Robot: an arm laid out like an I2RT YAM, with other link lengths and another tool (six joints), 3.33 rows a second.
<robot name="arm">
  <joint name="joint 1" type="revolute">
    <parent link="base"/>
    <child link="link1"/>
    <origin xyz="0 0 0.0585" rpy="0 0 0"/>
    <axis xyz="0 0 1"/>
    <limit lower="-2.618" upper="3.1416"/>
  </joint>
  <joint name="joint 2" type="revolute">
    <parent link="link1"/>
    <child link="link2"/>
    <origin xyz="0.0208 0.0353 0.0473" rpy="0 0 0"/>
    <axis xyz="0 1 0"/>
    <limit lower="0" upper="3.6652"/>
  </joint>
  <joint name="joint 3" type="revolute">
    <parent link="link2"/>
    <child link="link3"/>
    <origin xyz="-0.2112 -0.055 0" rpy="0 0 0"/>
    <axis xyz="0 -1 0"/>
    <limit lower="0" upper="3.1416"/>
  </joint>
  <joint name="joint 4" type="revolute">
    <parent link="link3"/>
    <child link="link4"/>
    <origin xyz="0.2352 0.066 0.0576" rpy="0 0 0"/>
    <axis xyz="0 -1 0"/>
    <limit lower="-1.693" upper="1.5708"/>
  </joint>
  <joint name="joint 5" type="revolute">
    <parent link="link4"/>
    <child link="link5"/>
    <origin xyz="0.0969 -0.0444 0.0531" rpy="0 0 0"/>
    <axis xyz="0 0 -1"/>
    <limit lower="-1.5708" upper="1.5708"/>
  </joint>
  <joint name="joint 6" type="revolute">
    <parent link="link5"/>
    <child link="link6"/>
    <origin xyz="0.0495 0 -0.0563" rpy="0 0 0"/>
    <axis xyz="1 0 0"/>
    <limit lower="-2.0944" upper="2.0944"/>
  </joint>
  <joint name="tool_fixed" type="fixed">
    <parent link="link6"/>
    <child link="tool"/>
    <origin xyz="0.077 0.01 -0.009" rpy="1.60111 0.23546 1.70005"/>
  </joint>
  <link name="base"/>
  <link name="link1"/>
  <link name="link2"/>
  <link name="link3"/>
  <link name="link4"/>
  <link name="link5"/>
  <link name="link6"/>
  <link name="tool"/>
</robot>
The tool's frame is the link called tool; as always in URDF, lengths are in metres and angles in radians.
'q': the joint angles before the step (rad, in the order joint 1, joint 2, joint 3, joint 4, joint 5, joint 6). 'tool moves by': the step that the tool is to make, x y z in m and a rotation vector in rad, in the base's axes. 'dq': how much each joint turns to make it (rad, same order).
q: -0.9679 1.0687 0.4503 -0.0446 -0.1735 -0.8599
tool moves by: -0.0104 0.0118 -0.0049 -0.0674 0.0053 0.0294
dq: -0.0047 -0.1299 -0.1182 0.0313 -0.0019 -0.0553
